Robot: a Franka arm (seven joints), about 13 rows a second.
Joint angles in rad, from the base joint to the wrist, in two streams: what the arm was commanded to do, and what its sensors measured. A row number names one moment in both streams.
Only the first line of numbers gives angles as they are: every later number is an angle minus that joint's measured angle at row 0.
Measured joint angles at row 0:
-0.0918 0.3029 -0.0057 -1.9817 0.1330 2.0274 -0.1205
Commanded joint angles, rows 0 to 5:
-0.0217 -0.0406 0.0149 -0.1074 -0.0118 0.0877 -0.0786
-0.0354 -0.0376 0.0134 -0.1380 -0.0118 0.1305 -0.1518
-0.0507 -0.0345 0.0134 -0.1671 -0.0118 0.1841 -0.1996
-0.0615 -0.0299 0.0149 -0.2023 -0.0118 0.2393 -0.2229
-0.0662 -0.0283 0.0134 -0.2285 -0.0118 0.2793 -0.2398
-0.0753 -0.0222 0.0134 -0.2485 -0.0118 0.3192 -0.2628
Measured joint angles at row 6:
-0.0464 0.0007 -0.0001 -0.1820 -0.0010 0.2458 -0.2117
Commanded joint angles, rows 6 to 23:
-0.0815 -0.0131 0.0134 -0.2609 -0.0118 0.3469 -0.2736
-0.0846 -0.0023 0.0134 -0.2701 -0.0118 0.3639 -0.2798
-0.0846 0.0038 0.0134 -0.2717 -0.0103 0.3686 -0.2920
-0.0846 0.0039 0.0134 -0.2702 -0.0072 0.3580 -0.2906
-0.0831 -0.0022 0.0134 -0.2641 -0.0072 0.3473 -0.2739
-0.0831 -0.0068 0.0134 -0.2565 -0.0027 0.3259 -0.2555
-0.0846 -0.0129 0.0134 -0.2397 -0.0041 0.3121 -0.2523
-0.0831 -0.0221 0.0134 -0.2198 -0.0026 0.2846 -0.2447
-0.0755 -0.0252 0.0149 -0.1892 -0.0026 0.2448 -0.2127
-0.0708 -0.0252 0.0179 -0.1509 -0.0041 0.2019 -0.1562
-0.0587 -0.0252 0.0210 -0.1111 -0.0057 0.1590 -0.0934
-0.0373 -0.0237 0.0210 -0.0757 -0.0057 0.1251 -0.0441
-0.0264 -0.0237 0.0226 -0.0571 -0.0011 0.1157 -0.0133
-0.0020 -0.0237 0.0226 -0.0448 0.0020 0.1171 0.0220
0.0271 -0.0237 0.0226 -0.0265 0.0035 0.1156 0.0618
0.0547 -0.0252 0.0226 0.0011 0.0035 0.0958 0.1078
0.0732 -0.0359 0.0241 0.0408 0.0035 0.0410 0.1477
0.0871 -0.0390 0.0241 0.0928 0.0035 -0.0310 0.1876
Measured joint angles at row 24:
0.0613 -0.0261 0.0258 0.0095 0.0005 0.0793 0.1165
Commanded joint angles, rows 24 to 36:
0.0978 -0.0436 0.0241 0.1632 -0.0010 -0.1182 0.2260
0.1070 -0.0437 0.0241 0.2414 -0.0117 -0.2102 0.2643
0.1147 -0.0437 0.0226 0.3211 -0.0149 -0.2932 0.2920
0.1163 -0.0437 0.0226 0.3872 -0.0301 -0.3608 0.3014
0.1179 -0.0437 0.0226 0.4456 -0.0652 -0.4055 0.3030
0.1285 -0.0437 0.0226 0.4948 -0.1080 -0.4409 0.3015
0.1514 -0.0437 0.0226 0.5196 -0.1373 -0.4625 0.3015
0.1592 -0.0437 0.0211 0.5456 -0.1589 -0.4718 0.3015
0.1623 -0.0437 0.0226 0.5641 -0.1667 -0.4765 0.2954
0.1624 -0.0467 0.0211 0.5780 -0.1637 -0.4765 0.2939
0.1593 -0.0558 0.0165 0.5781 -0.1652 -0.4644 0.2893
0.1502 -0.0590 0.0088 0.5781 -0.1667 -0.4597 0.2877
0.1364 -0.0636 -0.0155 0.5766 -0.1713 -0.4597 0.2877
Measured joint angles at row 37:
0.1523 -0.0638 0.0137 0.5565 -0.1570 -0.4488 0.2811
